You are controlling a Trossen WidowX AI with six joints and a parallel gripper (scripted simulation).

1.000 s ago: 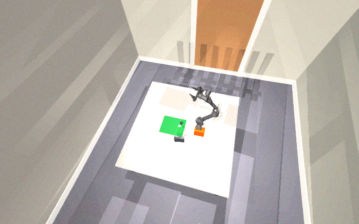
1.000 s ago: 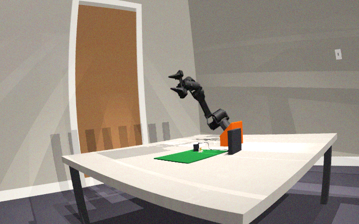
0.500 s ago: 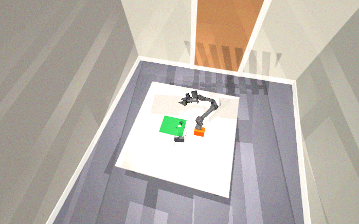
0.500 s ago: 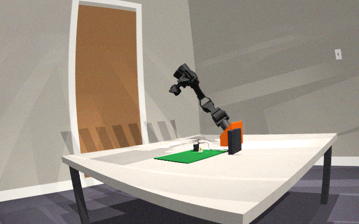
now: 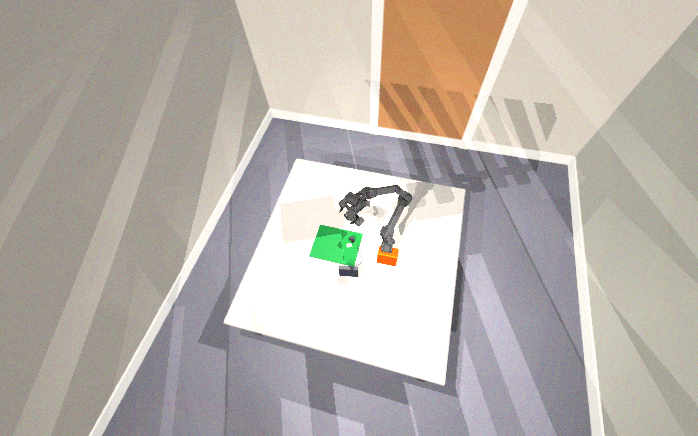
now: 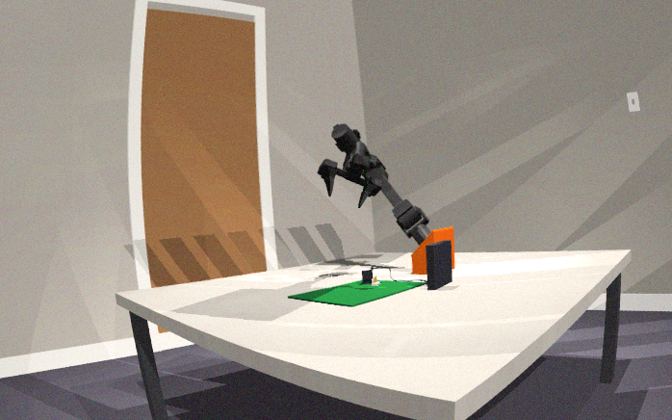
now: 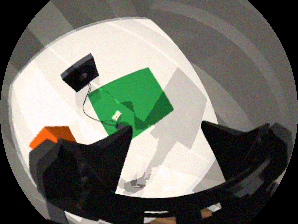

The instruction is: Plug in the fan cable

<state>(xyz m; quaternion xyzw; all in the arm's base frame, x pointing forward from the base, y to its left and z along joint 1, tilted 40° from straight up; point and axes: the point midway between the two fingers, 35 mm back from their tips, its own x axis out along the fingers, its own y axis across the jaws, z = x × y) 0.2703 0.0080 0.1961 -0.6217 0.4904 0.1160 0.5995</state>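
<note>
The dark plug is 40 mm behind my gripper tip, 30 mm to the left of it and 220 mm below it. Also, from my gripper tip: fan: 50 mm behind, 260 mm to the left, 190 mm below; green board: 60 mm ahead, 70 mm to the left, 260 mm below; pale header: 30 mm behind, 70 mm to the left, 250 mm below.
</note>
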